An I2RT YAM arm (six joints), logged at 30 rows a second.
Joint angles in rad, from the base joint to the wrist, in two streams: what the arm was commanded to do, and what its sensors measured. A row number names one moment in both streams.
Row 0, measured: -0.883, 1.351, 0.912, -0.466, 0.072, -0.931
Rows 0 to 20, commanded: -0.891, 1.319, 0.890, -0.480, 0.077, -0.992; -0.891, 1.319, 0.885, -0.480, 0.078, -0.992; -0.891, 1.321, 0.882, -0.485, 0.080, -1.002; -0.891, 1.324, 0.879, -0.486, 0.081, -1.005; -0.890, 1.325, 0.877, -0.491, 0.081, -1.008; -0.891, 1.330, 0.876, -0.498, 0.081, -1.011; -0.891, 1.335, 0.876, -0.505, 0.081, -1.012; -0.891, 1.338, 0.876, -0.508, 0.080, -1.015; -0.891, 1.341, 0.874, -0.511, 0.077, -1.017; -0.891, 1.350, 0.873, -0.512, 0.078, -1.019; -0.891, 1.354, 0.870, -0.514, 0.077, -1.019; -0.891, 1.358, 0.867, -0.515, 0.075, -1.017; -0.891, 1.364, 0.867, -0.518, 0.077, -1.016; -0.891, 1.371, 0.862, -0.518, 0.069, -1.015; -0.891, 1.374, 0.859, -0.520, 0.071, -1.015; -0.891, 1.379, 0.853, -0.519, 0.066, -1.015; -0.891, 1.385, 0.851, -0.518, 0.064, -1.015; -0.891, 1.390, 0.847, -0.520, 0.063, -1.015; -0.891, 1.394, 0.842, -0.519, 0.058, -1.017; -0.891, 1.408, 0.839, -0.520, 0.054, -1.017; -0.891, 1.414, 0.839, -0.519, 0.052, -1.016
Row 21, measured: -0.883, 1.390, 0.857, -0.479, 0.069, -0.984
